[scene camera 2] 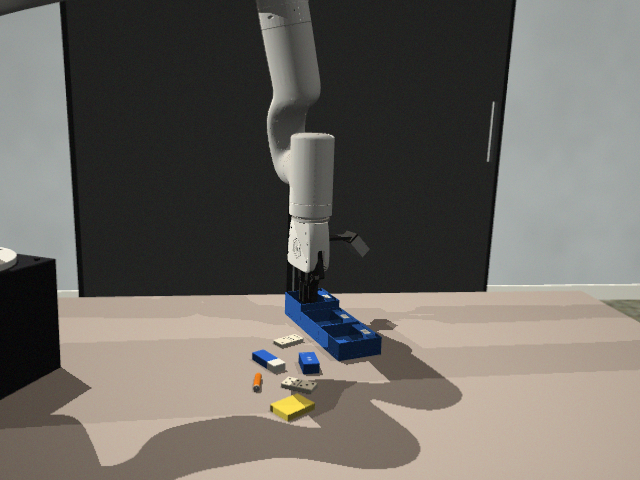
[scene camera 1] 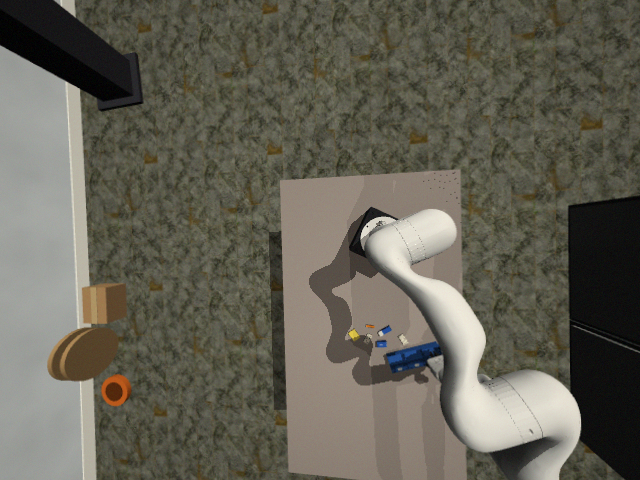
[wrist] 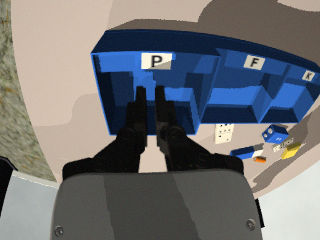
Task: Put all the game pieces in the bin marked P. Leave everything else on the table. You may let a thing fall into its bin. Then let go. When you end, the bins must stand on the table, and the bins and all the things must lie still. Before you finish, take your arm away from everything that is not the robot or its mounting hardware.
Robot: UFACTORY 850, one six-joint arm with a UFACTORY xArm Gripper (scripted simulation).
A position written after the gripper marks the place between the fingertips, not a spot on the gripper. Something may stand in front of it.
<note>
In view: the gripper (scene camera 2: 308, 301), a blue bin row (scene camera 2: 326, 311) and a yellow block (scene camera 2: 296, 405).
The blue bin row also shows in the wrist view (wrist: 239, 96). The gripper also shows in the wrist view (wrist: 150, 99).
</note>
